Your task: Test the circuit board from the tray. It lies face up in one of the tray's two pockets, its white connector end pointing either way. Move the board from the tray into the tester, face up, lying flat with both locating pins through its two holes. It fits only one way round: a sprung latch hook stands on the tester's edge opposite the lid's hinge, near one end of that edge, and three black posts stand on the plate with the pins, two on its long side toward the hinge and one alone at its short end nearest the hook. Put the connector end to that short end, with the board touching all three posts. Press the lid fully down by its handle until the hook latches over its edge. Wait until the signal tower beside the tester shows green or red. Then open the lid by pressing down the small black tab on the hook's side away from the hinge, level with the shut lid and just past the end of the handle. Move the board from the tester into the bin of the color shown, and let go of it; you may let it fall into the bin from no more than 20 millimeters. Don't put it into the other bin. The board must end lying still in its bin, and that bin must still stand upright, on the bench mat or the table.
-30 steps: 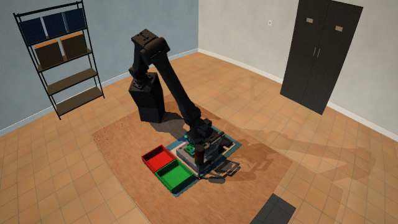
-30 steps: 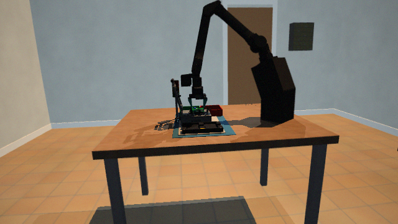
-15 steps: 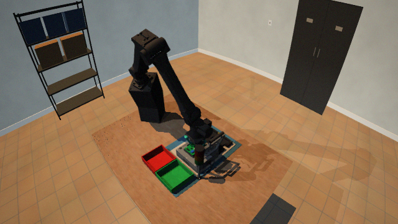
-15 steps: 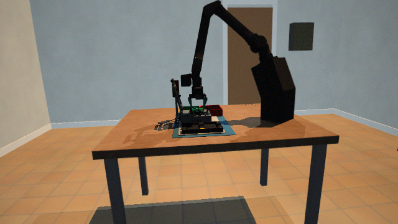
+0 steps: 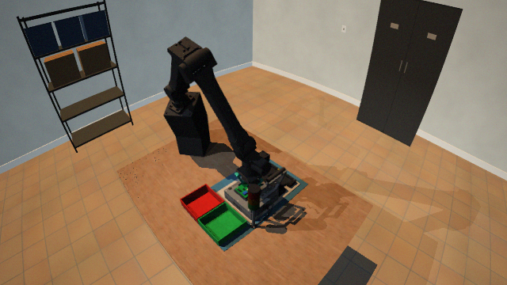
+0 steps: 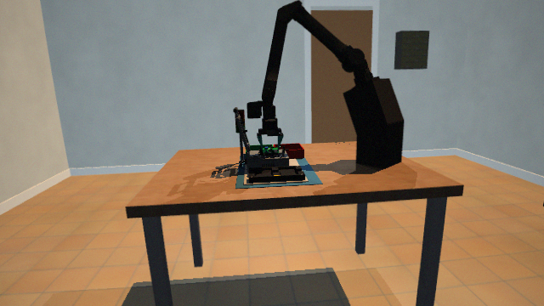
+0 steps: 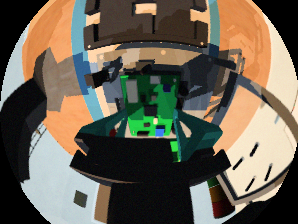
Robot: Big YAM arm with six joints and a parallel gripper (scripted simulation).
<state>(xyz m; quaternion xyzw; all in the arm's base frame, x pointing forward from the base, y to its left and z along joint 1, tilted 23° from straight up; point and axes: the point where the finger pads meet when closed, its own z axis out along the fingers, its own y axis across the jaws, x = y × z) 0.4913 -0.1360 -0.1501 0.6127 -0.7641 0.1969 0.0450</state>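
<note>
Right now the green circuit board is right at my hand. The rest, counted from my hand: green bin 20 cm to the right, 7 cm below, 1 cm behind; then tester lid 12 cm ahead, 10 cm above, 3 cm to the right; then red bin 17 cm to the right, 15 cm behind, 7 cm below.
</note>
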